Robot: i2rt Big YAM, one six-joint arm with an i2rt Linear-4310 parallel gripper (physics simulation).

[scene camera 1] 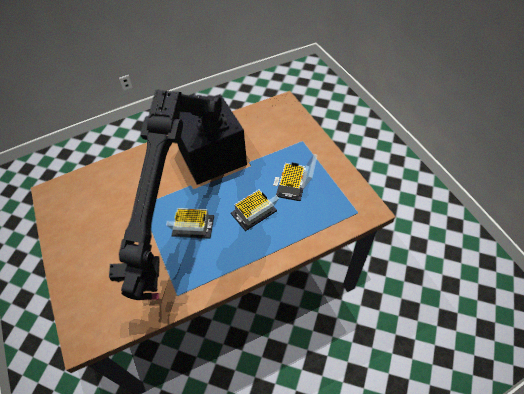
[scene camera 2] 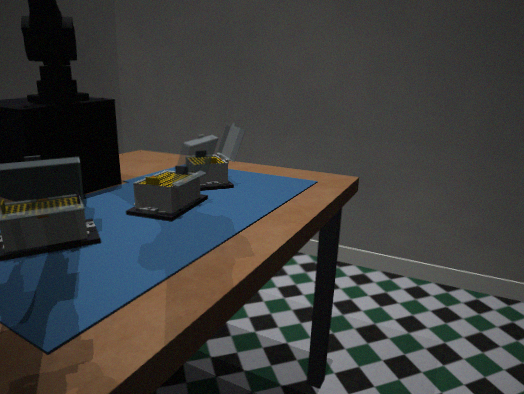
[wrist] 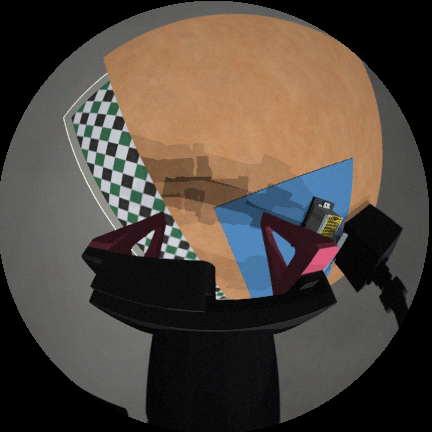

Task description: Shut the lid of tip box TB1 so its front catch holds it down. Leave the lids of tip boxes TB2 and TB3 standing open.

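Places are measured from the arm's base along level axes (x ahead, y left, z up), in millimetres.
Pixels of known places: gripper, fingertip midpoint: [scene camera 1: 151, 285] [wrist: 212, 216]; arm's base, link origin: [scene camera 1: 212, 125] [scene camera 2: 59, 100] [wrist: 376, 269].
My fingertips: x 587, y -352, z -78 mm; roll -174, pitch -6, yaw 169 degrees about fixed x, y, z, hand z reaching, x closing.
Observation:
Ahead of a thing's pixels: the offset from my fingertips to its top centre. Level surfaces: height alone.
Three grey tip boxes with yellow racks stand on the blue mat; their labels are too small to read, so I cannot tell which is TB1. The left box @(dy +178, dx -290, dz -71 mm) [scene camera 1: 190, 218] [scene camera 2: 42, 225] has its clear lid standing open; this box also shows at the right in the wrist view [wrist: 330, 226]. The middle box @(dy +418, dx -279, dz -71 mm) [scene camera 1: 253, 205] [scene camera 2: 172, 195] and the far right box @(dy +605, dx -361, dz -71 mm) [scene camera 1: 292, 176] [scene camera 2: 212, 172] also have raised clear lids. My gripper [scene camera 1: 152, 296] [wrist: 212, 216] is open and empty, above the table to the front left of the left box. Its fingers are mostly hidden in scene camera 1.
The blue mat @(dz -137 mm) [scene camera 1: 225, 265] [scene camera 2: 125, 265] [wrist: 240, 240] lies on the wooden table @(dz -140 mm) [scene camera 1: 85, 240] [scene camera 2: 175, 295] [wrist: 240, 90]. The black pedestal [scene camera 1: 215, 150] [scene camera 2: 60, 140] [wrist: 370, 245] stands behind the left and middle boxes. The table's front edge runs close to the gripper.

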